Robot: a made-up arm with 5 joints. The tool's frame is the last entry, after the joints. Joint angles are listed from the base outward. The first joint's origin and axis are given. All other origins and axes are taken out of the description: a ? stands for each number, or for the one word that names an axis. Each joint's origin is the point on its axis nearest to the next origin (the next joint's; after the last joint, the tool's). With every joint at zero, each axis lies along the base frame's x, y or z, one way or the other. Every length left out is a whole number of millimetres.
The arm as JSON. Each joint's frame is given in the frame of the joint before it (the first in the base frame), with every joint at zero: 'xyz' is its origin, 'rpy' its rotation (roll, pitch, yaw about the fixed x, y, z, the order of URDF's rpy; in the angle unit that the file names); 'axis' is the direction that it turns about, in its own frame. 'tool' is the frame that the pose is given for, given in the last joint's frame.
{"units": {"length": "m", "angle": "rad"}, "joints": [
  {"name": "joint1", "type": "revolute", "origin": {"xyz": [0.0, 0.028, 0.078], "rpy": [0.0, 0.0, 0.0]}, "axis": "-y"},
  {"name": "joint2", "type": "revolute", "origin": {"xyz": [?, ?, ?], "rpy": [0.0, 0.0, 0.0]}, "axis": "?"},
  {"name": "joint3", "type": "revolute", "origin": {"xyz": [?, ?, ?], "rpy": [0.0, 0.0, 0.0]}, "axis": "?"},
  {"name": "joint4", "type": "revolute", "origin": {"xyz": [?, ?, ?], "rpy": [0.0, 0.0, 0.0]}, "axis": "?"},
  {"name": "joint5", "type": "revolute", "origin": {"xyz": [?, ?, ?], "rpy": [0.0, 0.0, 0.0]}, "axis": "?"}
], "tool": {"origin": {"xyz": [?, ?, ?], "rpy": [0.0, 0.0, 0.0]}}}
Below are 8 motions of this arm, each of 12 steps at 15 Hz.
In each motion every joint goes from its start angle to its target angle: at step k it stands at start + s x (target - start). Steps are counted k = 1, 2, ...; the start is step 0. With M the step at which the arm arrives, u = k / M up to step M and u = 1 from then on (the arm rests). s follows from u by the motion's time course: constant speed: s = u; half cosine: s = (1 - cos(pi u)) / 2; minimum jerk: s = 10 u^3 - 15 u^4 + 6 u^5.
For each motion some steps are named. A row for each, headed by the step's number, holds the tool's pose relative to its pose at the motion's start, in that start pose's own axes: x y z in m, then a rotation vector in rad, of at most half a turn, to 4 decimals.
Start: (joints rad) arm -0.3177 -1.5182 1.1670 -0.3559 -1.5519
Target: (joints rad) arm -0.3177 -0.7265 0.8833 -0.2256 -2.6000
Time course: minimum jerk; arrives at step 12
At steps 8, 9, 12:
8: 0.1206 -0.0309 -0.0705 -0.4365 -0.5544 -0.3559
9: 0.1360 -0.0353 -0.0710 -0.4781 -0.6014 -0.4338
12: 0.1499 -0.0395 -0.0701 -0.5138 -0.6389 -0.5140

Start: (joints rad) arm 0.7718 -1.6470 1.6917 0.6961 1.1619
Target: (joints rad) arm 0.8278 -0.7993 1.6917 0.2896 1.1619
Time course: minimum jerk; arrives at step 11
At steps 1, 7, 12:
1: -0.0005 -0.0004 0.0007 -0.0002 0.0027 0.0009
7: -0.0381 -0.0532 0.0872 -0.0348 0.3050 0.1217
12: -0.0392 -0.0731 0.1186 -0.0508 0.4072 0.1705

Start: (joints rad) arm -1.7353 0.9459 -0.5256 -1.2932 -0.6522
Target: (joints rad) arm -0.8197 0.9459 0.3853 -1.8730 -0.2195
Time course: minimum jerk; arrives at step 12
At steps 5, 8, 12:
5: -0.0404 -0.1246 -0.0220 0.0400 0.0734 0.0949
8: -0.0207 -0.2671 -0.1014 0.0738 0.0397 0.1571
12: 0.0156 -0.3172 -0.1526 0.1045 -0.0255 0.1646

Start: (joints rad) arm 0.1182 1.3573 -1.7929 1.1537 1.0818
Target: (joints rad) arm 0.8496 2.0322 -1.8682 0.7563 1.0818
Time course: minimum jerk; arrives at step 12
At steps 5, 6, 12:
5: 0.0625 0.0665 0.0044 0.0452 -0.4641 -0.0273
6: 0.0886 0.0986 0.0174 0.0911 -0.6642 -0.0483
12: 0.1437 0.2056 0.1066 0.3473 -1.2697 -0.1661

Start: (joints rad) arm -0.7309 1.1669 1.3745 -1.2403 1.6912
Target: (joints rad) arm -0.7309 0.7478 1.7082 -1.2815 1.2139
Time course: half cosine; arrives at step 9
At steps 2, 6, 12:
2: 0.0017 -0.0090 -0.0098 -0.0955 -0.0533 0.0005
6: 0.0194 -0.0644 -0.0457 -0.5974 -0.3456 -0.0767
12: 0.0272 -0.0874 -0.0514 -0.7856 -0.4580 -0.1456

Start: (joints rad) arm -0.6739 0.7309 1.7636 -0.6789 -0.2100
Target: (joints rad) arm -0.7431 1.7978 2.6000 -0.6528 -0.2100
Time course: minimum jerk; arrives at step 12
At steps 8, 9, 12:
8: 0.0447 -0.3039 0.0392 -0.7008 0.0970 0.8280
9: 0.0750 -0.3347 0.0551 -0.8153 0.0779 0.9168
12: 0.1078 -0.3595 0.0729 -0.9300 0.0508 0.9961

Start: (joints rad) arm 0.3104 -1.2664 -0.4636 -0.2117 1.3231
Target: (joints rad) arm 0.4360 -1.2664 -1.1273 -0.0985 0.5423
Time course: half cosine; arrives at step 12
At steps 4, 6, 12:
4: 0.0076 -0.0317 -0.0179 -0.1756 -0.0568 0.1657
6: 0.0257 -0.0626 -0.0314 -0.3573 -0.1446 0.3221
12: 0.0912 -0.1102 -0.0388 -0.7256 -0.4113 0.5938

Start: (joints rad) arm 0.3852 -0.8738 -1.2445 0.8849 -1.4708
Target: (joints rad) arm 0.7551 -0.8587 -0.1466 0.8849 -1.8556
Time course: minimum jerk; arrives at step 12
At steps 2, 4, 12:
2: -0.0070 -0.0078 0.0054 0.0041 0.0064 0.0260
4: -0.0392 -0.0486 0.0334 0.0258 0.0375 0.1528
12: -0.1207 -0.2588 0.1807 0.1797 0.1673 0.6840

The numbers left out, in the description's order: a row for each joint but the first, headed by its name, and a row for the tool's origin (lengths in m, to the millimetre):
joint2: xyz -0.012 0.0 0.31, axis +x
joint3: xyz 0.0 -0.021 0.077, axis +y
joint4: xyz 0.006 0.0 -0.131, axis +z
joint5: xyz -0.139 0.023 0.0, axis +x
tool: xyz 0.0 0.083 -0.083

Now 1 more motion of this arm.
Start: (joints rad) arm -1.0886 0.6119 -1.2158 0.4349 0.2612
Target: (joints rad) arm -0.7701 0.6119 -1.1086 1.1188 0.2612
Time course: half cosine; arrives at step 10
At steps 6, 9, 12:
6: -0.0482 -0.0450 0.0613 0.0262 -0.0166 0.5140
9: -0.0601 -0.0745 0.0873 0.0136 -0.0291 0.7685
12: -0.0606 -0.0769 0.0892 0.0120 -0.0301 0.7880

